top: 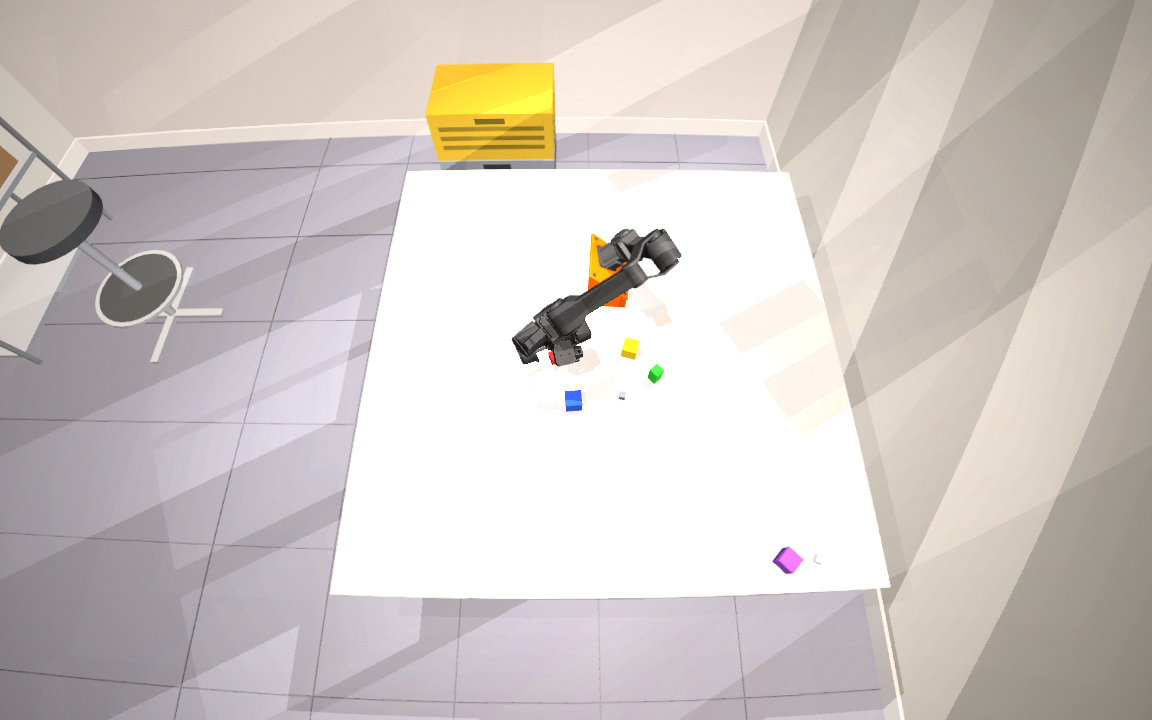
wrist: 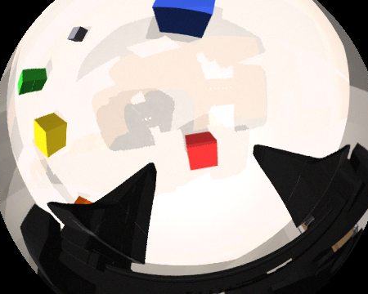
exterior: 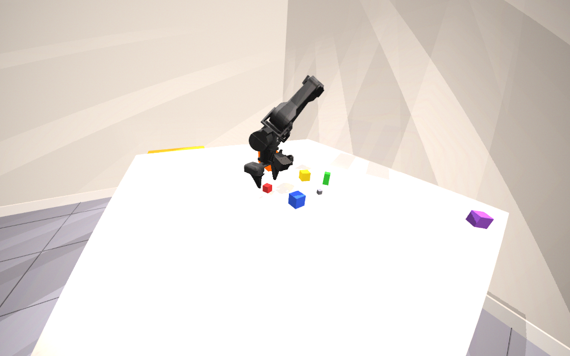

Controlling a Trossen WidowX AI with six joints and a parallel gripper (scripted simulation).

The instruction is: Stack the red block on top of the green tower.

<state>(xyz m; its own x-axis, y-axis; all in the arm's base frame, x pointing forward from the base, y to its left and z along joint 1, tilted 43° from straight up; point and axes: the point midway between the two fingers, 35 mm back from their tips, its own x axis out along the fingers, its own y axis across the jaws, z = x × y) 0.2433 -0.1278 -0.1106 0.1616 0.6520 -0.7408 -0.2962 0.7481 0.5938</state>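
My gripper tip is 20 mm above the red block. The rest, counted from my gripper tip: blue cube 130 mm ahead, 40 mm to the left, 10 mm below; then yellow cube 200 mm to the left, 10 mm below; then tiny grey cube 160 mm to the left, 130 mm ahead, 20 mm below.
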